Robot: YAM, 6 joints.
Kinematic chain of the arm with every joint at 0, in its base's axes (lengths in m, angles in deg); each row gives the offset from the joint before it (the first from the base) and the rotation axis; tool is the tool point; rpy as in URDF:
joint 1: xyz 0 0 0.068 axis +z
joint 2: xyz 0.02 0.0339 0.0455 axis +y
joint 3: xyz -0.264 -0.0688 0 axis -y
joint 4: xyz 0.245 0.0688 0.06 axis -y
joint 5: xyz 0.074 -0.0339 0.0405 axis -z
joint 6: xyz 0.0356 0 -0.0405 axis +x
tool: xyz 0 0 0 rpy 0 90 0
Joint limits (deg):
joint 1: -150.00..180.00
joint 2: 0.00..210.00
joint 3: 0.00..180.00
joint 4: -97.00..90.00
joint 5: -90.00..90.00
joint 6: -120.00..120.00
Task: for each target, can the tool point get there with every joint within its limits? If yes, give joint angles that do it. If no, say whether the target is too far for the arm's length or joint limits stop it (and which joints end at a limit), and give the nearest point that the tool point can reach.
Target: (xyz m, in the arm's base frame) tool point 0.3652 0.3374 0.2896
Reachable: yes | joints 45.99 120.24 99.89 6.41 52.42 -13.85
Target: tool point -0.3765 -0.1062 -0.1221
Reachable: no: joint limits stop it (at a limit: joint 1) | nearest point -0.3462 -0.1587 -0.1221 | short by 0.061 m
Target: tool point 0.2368 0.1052 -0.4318
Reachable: no: joint limits stop it (at a limit: joint 2) | nearest point 0.2356 0.1047 -0.3802 | short by 0.052 m
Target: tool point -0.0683 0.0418 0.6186
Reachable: yes | joints -41.16 40.68 90.82 45.08 22.22 0.31
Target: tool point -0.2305 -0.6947 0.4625
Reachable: no: too far | nearest point -0.1833 -0.5523 0.3890 | short by 0.167 m
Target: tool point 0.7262 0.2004 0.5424
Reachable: no: too far | nearest point 0.5400 0.1490 0.4295 | short by 0.224 m
